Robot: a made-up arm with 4 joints.
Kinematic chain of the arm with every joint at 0, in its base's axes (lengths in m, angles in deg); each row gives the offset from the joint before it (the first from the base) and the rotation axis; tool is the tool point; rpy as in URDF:
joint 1: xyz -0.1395 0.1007 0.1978 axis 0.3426 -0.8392 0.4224
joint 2: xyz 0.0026 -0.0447 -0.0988 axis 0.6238 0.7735 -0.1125
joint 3: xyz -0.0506 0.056 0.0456 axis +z
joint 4: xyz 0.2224 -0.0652 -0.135 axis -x
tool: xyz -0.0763 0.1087 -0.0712 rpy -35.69 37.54 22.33
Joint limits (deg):
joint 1: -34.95..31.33
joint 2: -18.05..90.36
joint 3: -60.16..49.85
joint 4: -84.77..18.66
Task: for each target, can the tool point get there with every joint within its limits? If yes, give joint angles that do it. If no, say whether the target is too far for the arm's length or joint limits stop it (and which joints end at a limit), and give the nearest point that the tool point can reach.
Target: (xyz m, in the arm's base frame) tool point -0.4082 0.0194 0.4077
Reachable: no: joint limits stop it (at a limit: joint 1, joint 2, joint 3, joint 4) | nearest point -0.3412 0.1885 0.1121 | short by 0.347 m
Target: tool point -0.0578 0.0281 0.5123
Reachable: no: joint limits stop it (at a limit: joint 1, joint 2, joint 3) | nearest point -0.0653 0.2060 0.2574 | short by 0.311 m
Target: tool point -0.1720 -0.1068 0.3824
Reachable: no: joint limits stop it (at a limit: joint 1, joint 2, joint 3, joint 4) | nearest point -0.1631 -0.0149 0.1521 | short by 0.248 m
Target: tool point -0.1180 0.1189 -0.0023
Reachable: yes | joints -26.33 26.67 -11.80 -43.00
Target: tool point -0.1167 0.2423 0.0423
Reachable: yes | joints -11.47 22.68 30.58 -38.22
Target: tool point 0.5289 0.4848 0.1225
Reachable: no: too far | nearest point 0.0842 0.2190 0.0134 | short by 0.529 m
